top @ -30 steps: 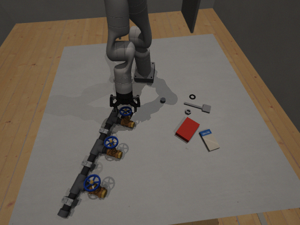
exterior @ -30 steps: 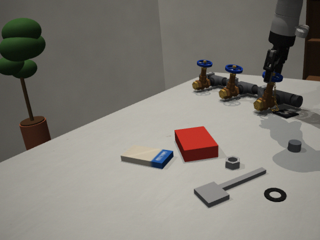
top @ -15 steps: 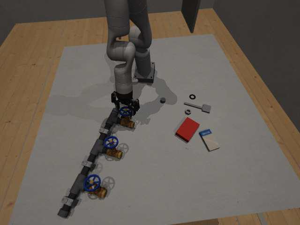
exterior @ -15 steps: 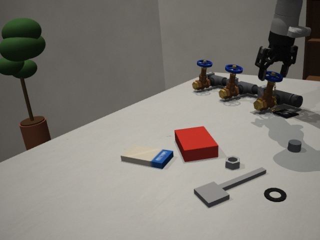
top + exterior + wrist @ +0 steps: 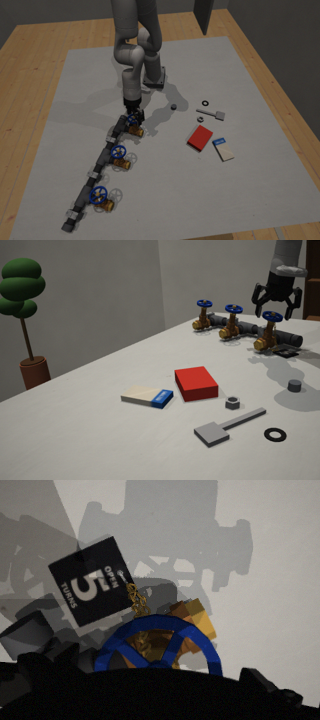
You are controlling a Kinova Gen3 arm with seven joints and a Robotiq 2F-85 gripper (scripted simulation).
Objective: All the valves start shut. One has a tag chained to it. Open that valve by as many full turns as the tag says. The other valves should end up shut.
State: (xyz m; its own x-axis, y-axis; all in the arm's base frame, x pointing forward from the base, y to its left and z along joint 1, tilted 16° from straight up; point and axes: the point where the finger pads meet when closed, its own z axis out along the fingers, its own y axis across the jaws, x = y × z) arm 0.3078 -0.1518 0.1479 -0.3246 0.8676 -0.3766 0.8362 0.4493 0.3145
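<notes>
The black tag lies 40 mm behind my hand and 120 mm below it. From my hand the other things lie so: red block: 130 mm ahead, 310 mm to the left, 110 mm below; then small grey cylinder: 100 mm behind, 230 mm to the left, 110 mm below; then grey paddle-shaped tool: 440 mm to the left, 120 mm below.
</notes>
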